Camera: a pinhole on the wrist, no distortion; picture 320 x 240 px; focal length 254.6 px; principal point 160.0 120.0 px. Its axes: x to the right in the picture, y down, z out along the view. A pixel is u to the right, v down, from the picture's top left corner.
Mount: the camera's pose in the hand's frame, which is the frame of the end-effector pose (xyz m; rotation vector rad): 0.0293 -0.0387 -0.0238 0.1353 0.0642 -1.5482
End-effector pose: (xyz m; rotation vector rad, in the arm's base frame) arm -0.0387 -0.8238 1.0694 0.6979 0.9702 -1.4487
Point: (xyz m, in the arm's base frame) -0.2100 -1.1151 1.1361
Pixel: 259.2 192.3
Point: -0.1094 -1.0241 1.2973
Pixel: 189.9 31.4
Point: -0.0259 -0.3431 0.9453
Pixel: behind the camera
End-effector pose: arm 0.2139 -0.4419 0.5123 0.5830 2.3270 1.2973
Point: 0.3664 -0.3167 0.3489
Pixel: 143.7 72.5
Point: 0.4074 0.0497 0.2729
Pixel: 83.5 183.9
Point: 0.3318 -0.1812 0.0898
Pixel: 224.5 170.0
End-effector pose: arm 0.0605 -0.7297 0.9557 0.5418 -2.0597 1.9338
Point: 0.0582 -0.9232 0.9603
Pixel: 93.9 123.0
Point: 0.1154 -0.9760 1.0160
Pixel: 174.0 102.7
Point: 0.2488 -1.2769 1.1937
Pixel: 248.5 109.7
